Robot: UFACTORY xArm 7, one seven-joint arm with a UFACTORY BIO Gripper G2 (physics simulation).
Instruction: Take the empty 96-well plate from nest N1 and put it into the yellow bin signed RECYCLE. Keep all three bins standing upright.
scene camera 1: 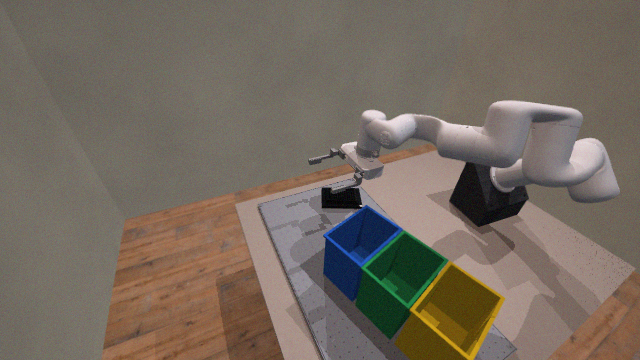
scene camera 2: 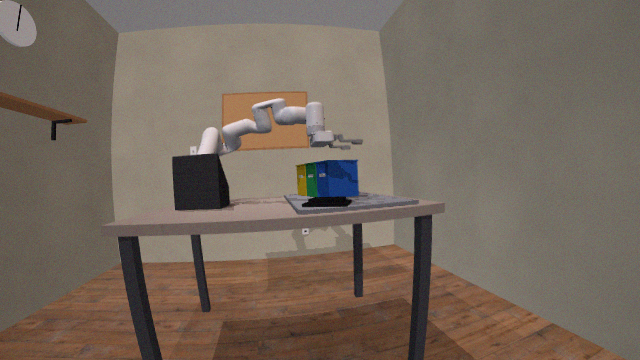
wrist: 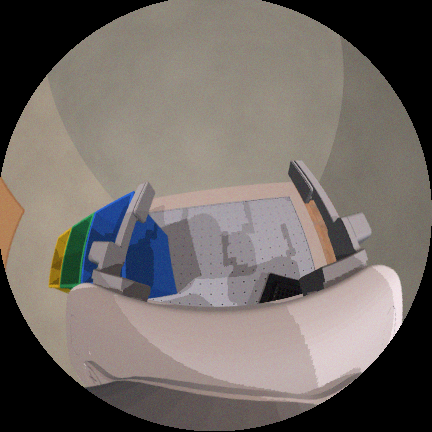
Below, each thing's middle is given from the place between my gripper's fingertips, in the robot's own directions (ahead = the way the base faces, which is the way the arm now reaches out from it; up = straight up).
Now: the blue bin [scene camera 1: 351, 244] 20 cm to the left of my hand, 14 cm below it and 7 cm behind it. Also, from my hand: green bin [scene camera 1: 393, 280]: 32 cm to the left, 14 cm below, 13 cm behind.
